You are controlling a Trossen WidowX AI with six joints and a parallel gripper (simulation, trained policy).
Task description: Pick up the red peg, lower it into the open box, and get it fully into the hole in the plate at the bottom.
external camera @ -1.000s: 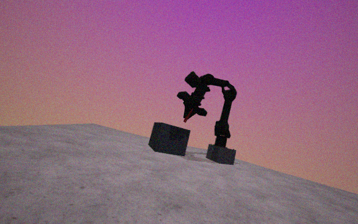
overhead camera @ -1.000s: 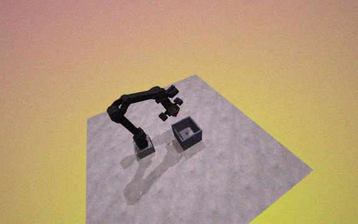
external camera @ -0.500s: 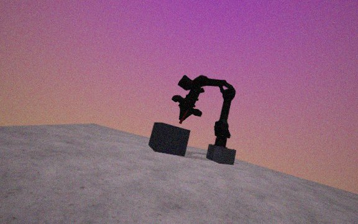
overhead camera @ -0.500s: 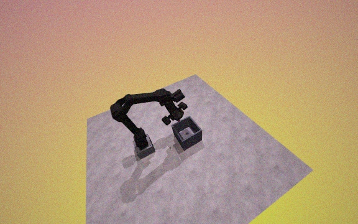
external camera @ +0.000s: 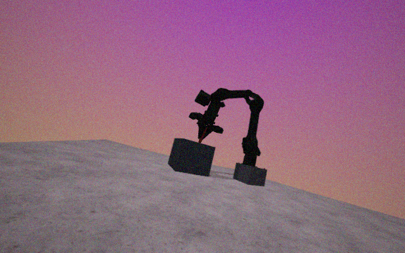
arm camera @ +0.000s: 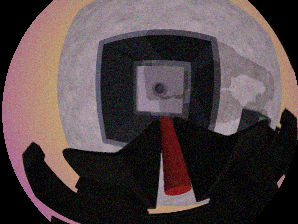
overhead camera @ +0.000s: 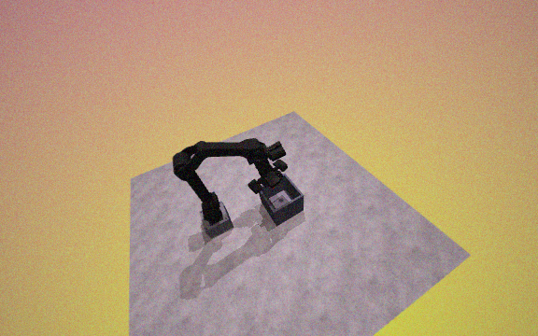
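My gripper tip is 2 cm short of the plate, 3 cm to the left of it and 11 cm above it. Also, from my gripper tip: red peg (1 cm to the left, 2 cm above).
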